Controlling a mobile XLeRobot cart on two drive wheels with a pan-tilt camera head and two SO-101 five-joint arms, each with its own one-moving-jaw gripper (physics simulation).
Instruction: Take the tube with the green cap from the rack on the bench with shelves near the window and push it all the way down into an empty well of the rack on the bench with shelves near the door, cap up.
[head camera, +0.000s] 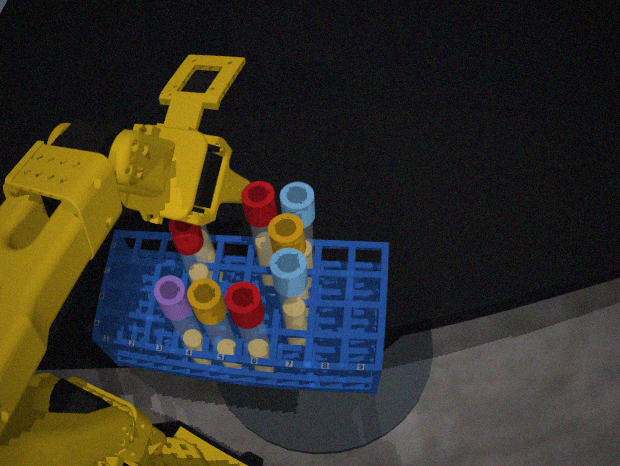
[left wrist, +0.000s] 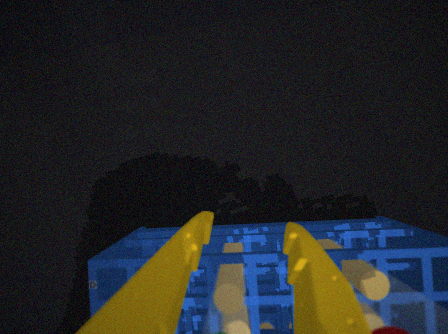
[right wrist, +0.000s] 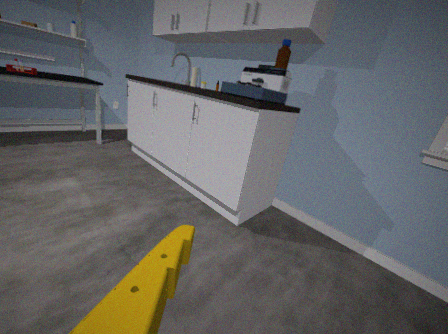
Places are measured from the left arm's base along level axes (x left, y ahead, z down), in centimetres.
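Pixels of known places: left end effector, tool point: (head camera: 199, 183) (left wrist: 212, 223); right end effector, tool point: (right wrist: 192, 240).
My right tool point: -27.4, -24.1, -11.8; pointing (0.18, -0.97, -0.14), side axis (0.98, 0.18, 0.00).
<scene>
Behind a point stands the place of what it marks, as x, y, z.
The blue rack (head camera: 350, 303) @[-6.7, 19.1, -4.4] (left wrist: 400, 252) @[-3.7, 22.5, -4.4] holds several capped tubes on a dark bench top. A thin green sliver of the green cap (left wrist: 218, 332) @[4.2, 18.8, -8.7] shows at the bottom edge of the left wrist view; the cap is hidden in the head view. My left gripper (left wrist: 250, 221) @[5.5, 21.1, -6.9] is open and empty, its jaws over the rack with a V-shaped gap; pale tube contents show in that gap. In the head view it is over the rack's back left part, fingertips hidden. My right gripper (right wrist: 187, 235) shows one notched jaw, so it is fully open. A red rack (right wrist: 21, 69) @[-189.6, -253.4, -1.7] stands on a far bench.
Red caps (head camera: 258, 202) @[-0.8, 19.6, -10.6] (head camera: 244, 304) @[-3.4, 13.9, -10.6], light blue caps (head camera: 297, 202) @[-2.7, 20.6, -10.6] (head camera: 288, 271) @[-4.4, 16.6, -10.6], orange caps (head camera: 286, 233) @[-3.2, 18.6, -10.6] (head camera: 205, 300) @[-1.5, 13.0, -10.6] and a purple cap (head camera: 171, 296) @[0.4, 12.2, -10.6] stand up from the blue rack. A white cabinet (right wrist: 215, 145) @[-5.8, -158.5, 22.5] stands by the wall in the right wrist view.
</scene>
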